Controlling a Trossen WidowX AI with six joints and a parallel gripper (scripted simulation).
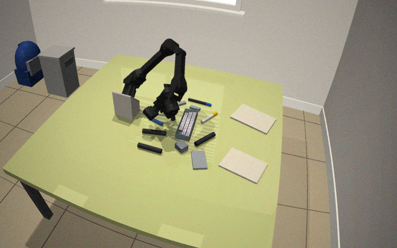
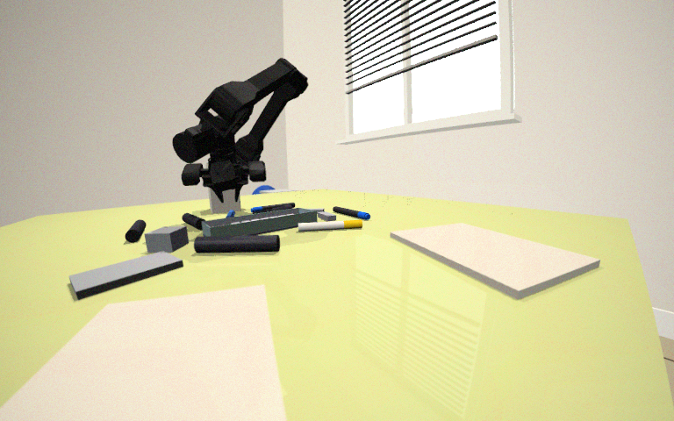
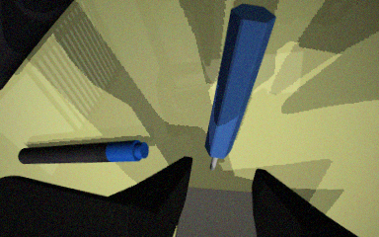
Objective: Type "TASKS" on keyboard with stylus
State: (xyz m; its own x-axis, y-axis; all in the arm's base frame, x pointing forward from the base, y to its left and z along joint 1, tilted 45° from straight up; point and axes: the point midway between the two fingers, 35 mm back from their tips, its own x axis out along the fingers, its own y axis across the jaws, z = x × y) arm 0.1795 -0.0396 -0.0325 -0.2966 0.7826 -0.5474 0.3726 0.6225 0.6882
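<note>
Now: the blue stylus 20 mm behind my gripper tip, 10 mm to the left of it and 30 mm below it. The rest, counted from my gripper tip: grey slab 280 mm ahead, 220 mm to the right, 40 mm below; yellow marker 290 mm ahead, 110 mm to the left, 30 mm below; grey cube 190 mm ahead, 160 mm to the right, 30 mm below.
</note>
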